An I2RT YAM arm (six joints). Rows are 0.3 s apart.
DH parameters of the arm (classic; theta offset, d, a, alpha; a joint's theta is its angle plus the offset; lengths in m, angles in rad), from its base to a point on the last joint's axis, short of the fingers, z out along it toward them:
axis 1: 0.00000 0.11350 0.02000 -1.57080
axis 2: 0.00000 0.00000 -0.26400 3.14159
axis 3: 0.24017 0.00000 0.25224 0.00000
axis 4: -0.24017 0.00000 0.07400 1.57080
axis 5: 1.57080 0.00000 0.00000 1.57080
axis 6: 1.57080 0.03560 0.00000 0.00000
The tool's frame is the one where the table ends.
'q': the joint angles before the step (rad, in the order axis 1, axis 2, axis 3, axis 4, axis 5, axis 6). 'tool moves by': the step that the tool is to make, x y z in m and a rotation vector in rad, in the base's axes. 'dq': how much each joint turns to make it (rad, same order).
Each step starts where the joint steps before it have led.
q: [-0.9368 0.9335 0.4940 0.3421 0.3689 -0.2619]
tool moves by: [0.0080 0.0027 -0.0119 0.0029 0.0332 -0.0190]
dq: [0.0469 0.0316 -0.0305 0.0470 0.0681 -0.0190]
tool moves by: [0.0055 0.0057 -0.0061 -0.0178 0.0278 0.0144]
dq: [0.0404 0.0055 -0.0276 0.0432 0.0294 -0.0331]
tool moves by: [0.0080 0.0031 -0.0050 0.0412 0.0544 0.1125]
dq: [0.0239 0.0109 0.0087 -0.0539 -0.0862 -0.0266]
